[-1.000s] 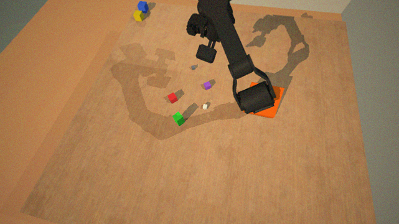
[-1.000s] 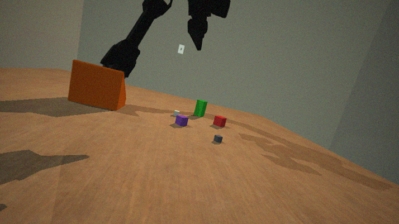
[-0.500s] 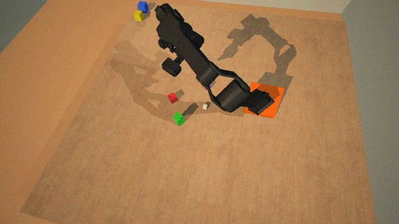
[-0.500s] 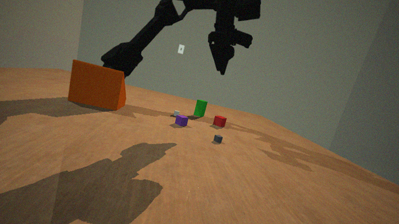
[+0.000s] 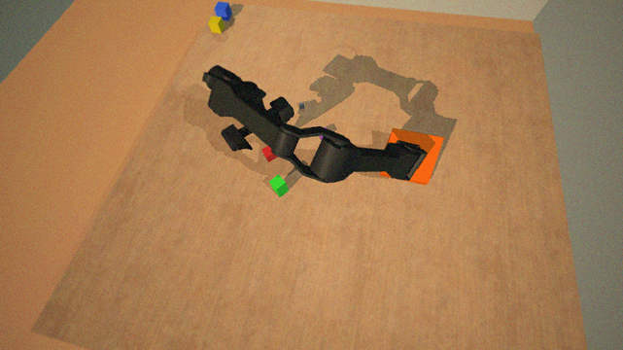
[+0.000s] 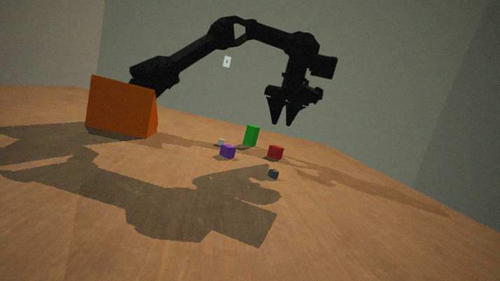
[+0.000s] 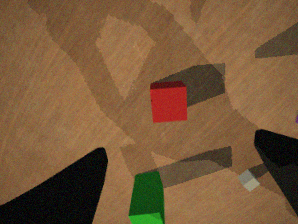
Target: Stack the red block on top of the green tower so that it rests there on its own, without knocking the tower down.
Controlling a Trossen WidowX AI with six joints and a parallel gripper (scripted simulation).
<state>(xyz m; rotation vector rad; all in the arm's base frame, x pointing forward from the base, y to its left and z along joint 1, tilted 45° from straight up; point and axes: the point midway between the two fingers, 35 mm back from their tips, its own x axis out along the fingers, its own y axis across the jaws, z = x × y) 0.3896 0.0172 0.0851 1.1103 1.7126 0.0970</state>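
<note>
Now: the red block 80 mm below my gripper tip. Also, from my gripper tip: purple cube 140 mm behind, 120 mm to the right, 90 mm below; then small dark cube 210 mm to the right, 90 mm below, 40 mm behind; then small white cube 160 mm behind, 90 mm below.
</note>
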